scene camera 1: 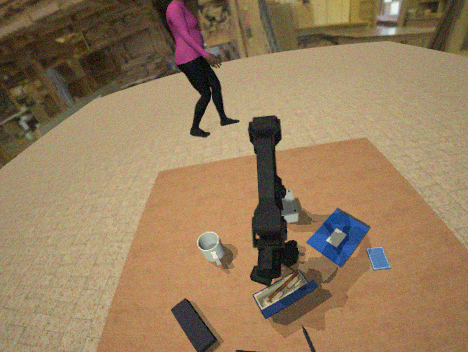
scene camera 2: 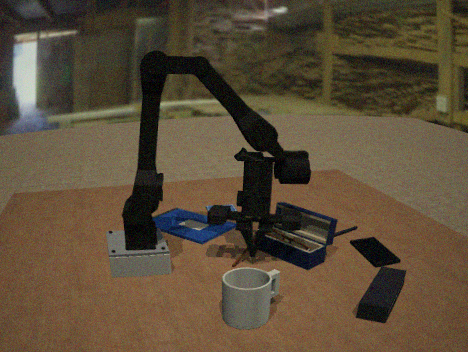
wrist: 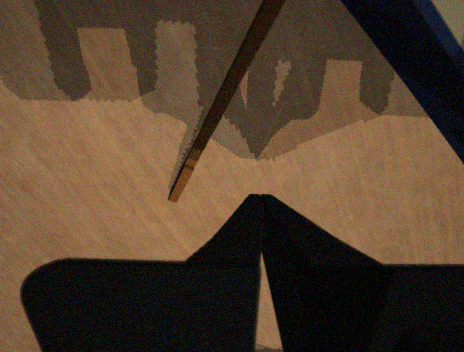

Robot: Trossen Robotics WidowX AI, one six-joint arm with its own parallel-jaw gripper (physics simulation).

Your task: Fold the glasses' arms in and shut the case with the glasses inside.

Note:
On the table rests a mug (scene camera 2: 246, 292). Also in view: the gripper (scene camera 2: 252, 256) and a brown-framed glasses (wrist: 261, 24).
The gripper also shows in the wrist view (wrist: 259, 205). The wrist view does not show the mug: it is out of frame.

